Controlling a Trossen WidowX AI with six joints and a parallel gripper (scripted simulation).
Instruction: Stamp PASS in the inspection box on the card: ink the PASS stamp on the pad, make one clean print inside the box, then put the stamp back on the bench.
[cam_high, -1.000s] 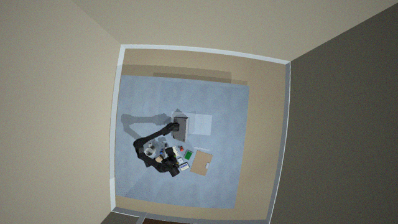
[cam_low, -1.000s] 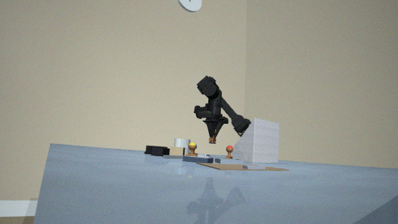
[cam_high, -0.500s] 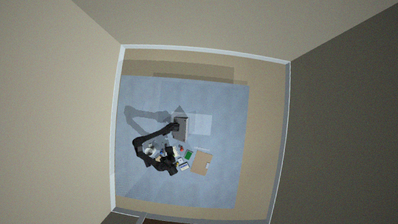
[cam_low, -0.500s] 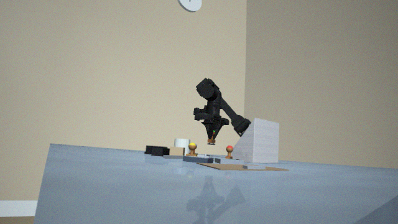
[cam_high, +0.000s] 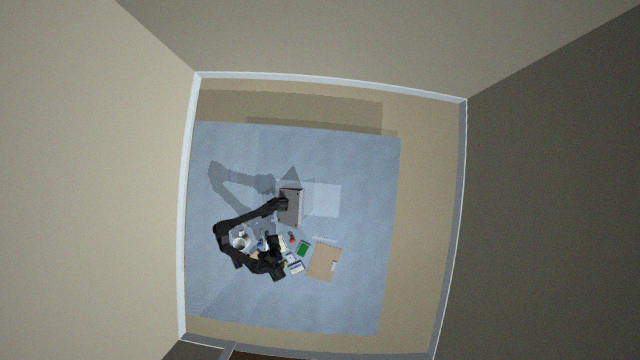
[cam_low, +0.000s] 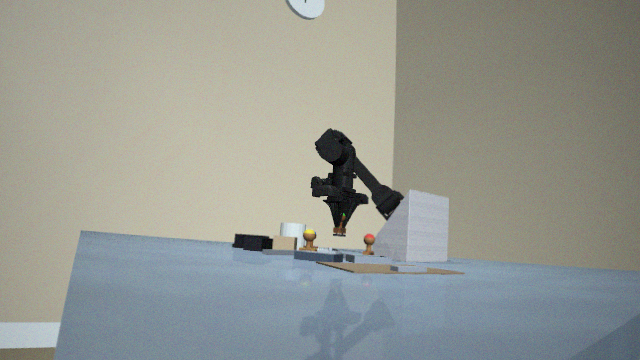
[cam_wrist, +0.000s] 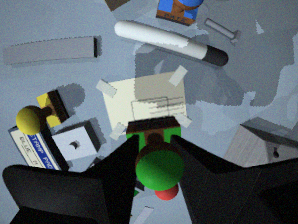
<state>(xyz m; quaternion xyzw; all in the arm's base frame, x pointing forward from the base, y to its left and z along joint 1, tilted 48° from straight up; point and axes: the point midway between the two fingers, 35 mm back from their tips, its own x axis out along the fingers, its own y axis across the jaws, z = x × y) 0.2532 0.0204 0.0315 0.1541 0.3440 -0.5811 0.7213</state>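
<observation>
The white inspection card is 10 mm ahead of my gripper tip and 80 mm below it. Also, from my gripper tip: green-knobbed stamp (right at my gripper tip); red-knobbed stamp (40 mm behind, 70 mm to the left, 60 mm below); white marker (20 mm behind, 90 mm to the right, 70 mm below).
</observation>
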